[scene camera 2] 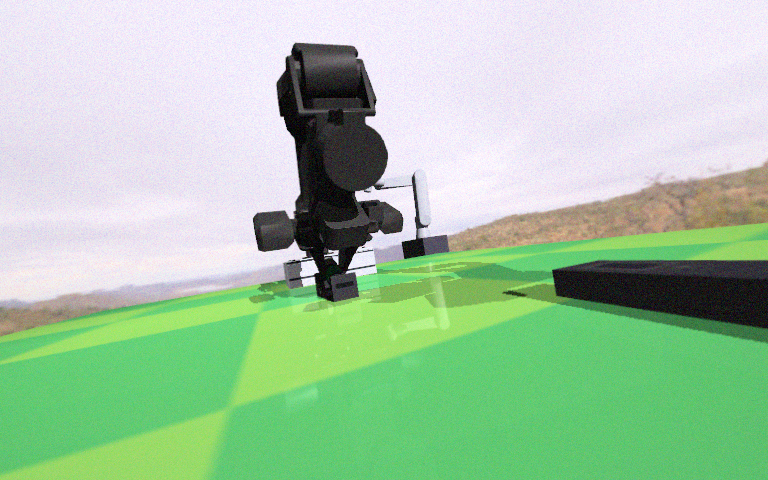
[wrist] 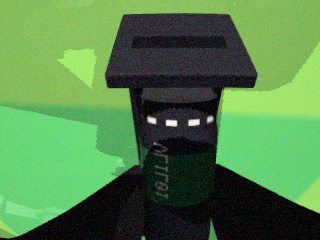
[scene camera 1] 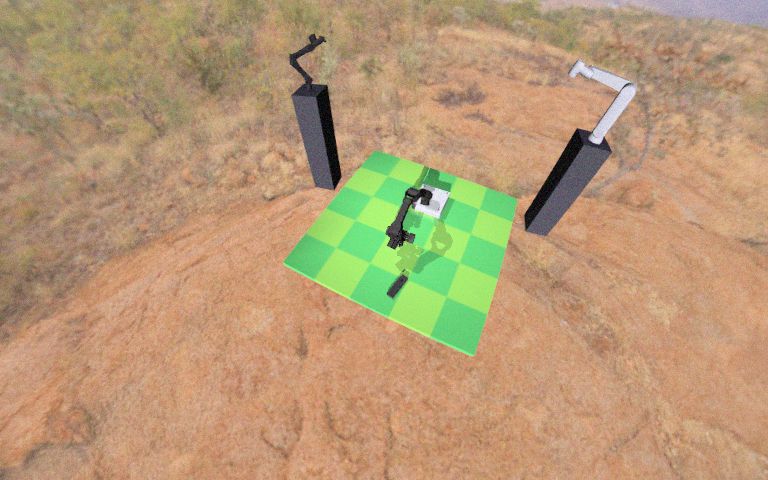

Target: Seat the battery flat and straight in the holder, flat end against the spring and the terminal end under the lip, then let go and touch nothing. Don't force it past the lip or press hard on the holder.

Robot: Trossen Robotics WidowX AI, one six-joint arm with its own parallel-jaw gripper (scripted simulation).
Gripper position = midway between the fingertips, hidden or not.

Note:
In view: the gripper [scene camera 2: 332,277] and a battery [wrist: 178,137].
The gripper shows as well in the wrist view [wrist: 176,176].

